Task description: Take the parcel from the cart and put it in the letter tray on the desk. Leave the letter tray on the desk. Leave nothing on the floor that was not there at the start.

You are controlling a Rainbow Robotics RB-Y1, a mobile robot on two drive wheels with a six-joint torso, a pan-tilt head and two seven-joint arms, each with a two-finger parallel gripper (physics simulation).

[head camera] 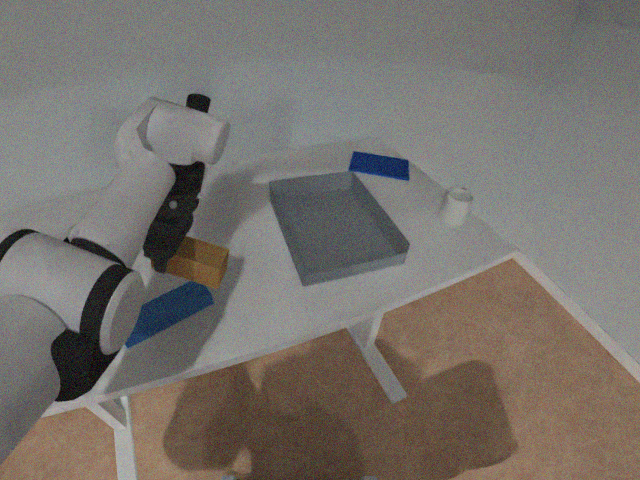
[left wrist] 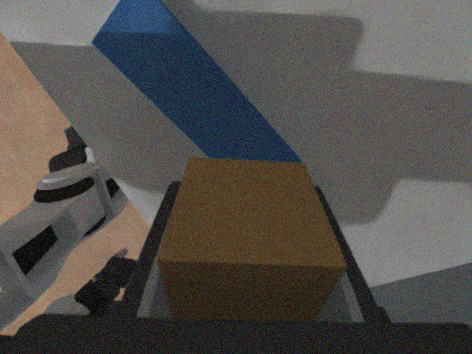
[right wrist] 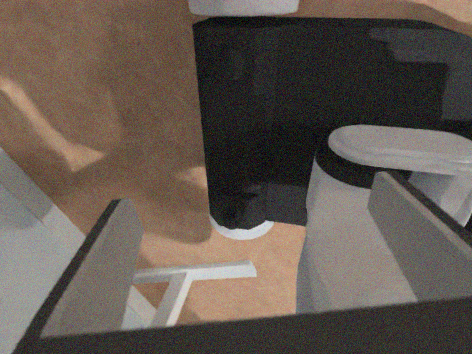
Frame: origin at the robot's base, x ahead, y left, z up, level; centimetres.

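Seen in the pictures: left gripper, fingertip midpoint: (head camera: 166,259) (left wrist: 244,197); right gripper, fingertip midpoint: (left wrist: 138,251) (right wrist: 253,202).
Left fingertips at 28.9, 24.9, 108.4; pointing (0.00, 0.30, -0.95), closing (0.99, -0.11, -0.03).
Note:
Offsets run from my left fingertips to a thing's top centre, as dx, dy, dz. "*": to the spot under its first point. Level surfaces: height alone.
An orange-brown box, the parcel @(-0.6, -4.9, +5.2) (head camera: 204,263) (left wrist: 252,215), is between the fingers of my left gripper (head camera: 160,263) (left wrist: 244,197), which is shut on it and holds it above the left part of the desk. The grey letter tray @(+26.6, -32.4, -6.9) (head camera: 336,232) stands on the desk @(dz -13.4) (head camera: 268,310), to the right of the parcel in the head view, with no item seen inside it. My right gripper (right wrist: 253,202) is open and empty, over the floor beside the robot's base. The cart does not show clearly in these views.
A long blue block @(-3.0, +3.0, -10.4) (head camera: 173,312) (left wrist: 195,85) lies on the desk near and below the parcel. A flat dark-blue block @(+63.5, -51.8, -12.6) (head camera: 379,165) lies behind the tray. A white cup @(* +29.7, -67.5, -6.9) (head camera: 457,207) stands near the desk's right edge. Desk legs (head camera: 379,369) reach down to the brown floor @(dz -108.3) (head camera: 516,330).

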